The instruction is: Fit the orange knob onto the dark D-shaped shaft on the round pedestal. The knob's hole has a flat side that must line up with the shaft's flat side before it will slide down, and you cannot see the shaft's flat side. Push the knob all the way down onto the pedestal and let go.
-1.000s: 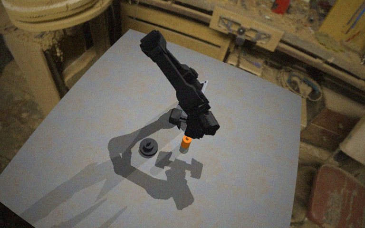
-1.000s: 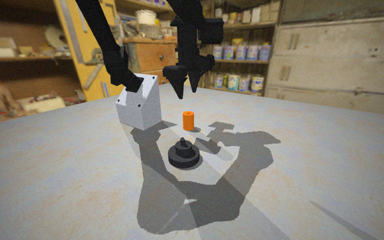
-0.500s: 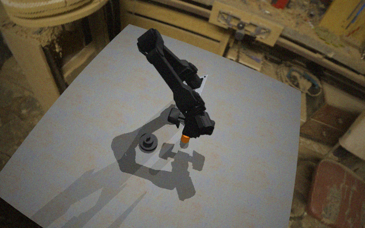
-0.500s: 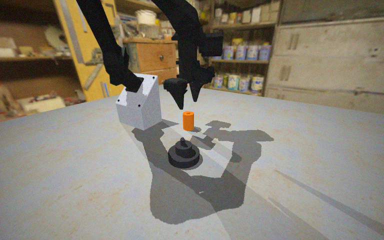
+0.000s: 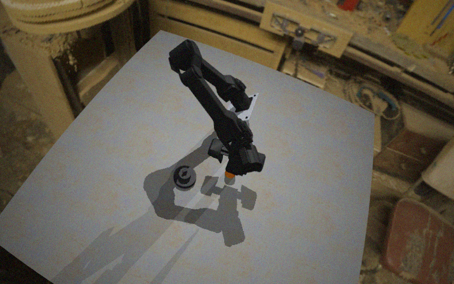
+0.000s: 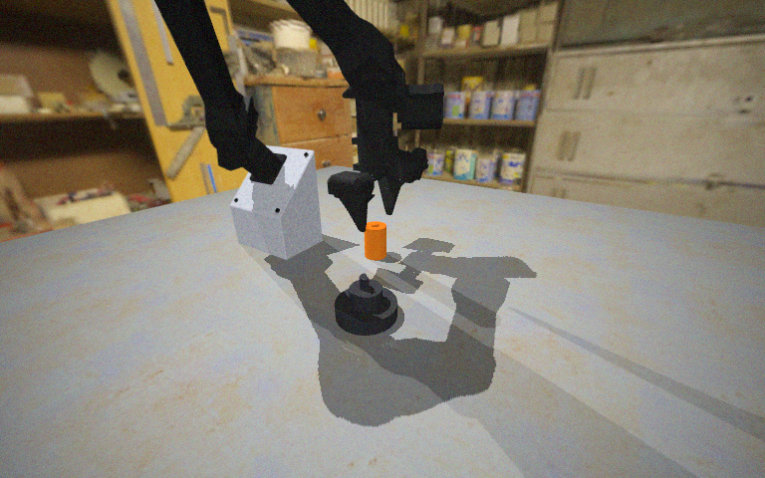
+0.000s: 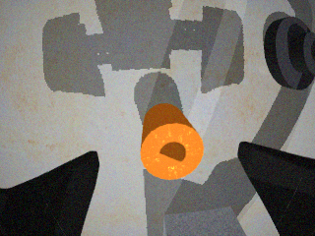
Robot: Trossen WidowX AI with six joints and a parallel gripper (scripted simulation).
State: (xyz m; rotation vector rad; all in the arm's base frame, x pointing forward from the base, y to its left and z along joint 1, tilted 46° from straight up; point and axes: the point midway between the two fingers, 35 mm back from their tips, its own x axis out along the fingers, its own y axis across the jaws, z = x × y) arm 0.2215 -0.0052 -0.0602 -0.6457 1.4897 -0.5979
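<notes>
The orange knob is 4 cm below my gripper tip. From my gripper tip the other things lie so: dark round pedestal (8 cm ahead, 15 cm to the right, 4 cm below).
</notes>
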